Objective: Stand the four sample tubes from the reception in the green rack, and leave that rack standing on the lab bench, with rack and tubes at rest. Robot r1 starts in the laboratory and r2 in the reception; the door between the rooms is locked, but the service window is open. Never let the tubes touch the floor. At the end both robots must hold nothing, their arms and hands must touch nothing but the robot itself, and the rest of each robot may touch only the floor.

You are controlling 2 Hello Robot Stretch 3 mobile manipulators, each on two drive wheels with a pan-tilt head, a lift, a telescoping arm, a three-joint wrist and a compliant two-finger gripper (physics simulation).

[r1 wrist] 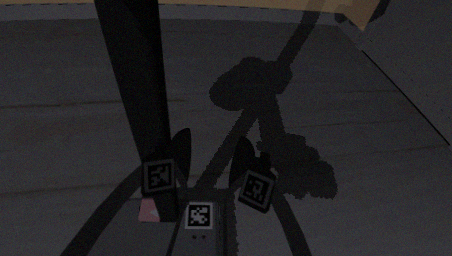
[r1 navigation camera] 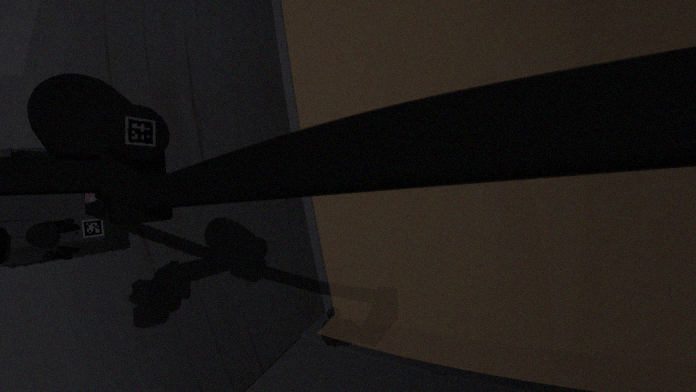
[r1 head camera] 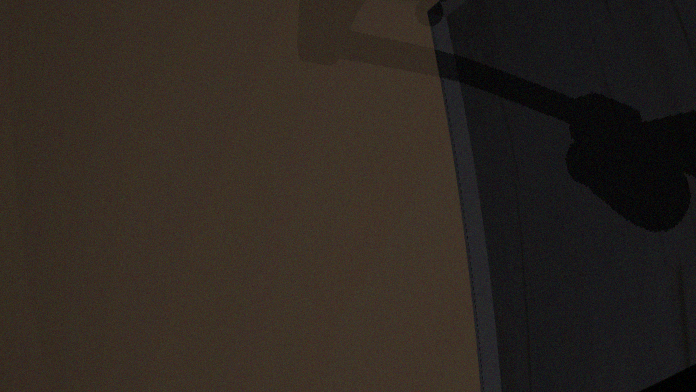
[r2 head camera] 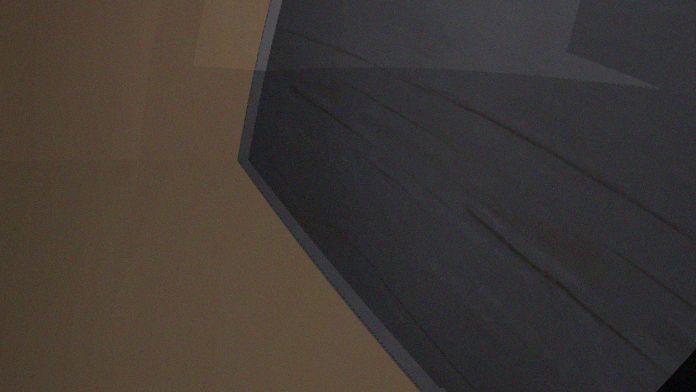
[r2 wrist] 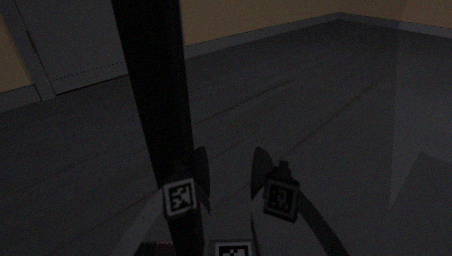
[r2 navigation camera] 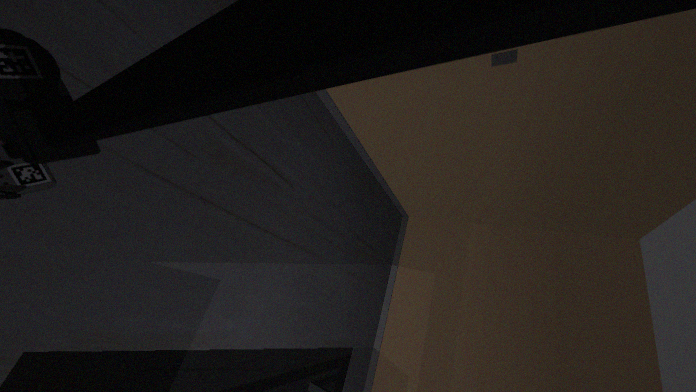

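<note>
The tubes, the green rack, the lab bench and the service window do not show in any of the views. In the r1 wrist view, r1's gripper [r1 wrist: 212, 160] is open, with a gap between its two dark fingertips; above the floor and r1's base, it holds nothing. In the r2 wrist view, r2's gripper [r2 wrist: 231, 171] is open and empty, with grey floor behind its fingers. Both head cameras are turned to bare tan wall and floor. The pictures are dark.
A tan wall [r1 head camera: 225, 200] [r1 navigation camera: 500, 275] stands near r1, whose shadow falls across the floor [r1 head camera: 575, 300]. In the r2 wrist view a grey door [r2 wrist: 80, 40] is at upper left. The r2 views show tan walls [r2 head camera: 125, 225] [r2 navigation camera: 525, 175] meeting in a corner. A socket [r2 navigation camera: 504, 58] is on one wall.
</note>
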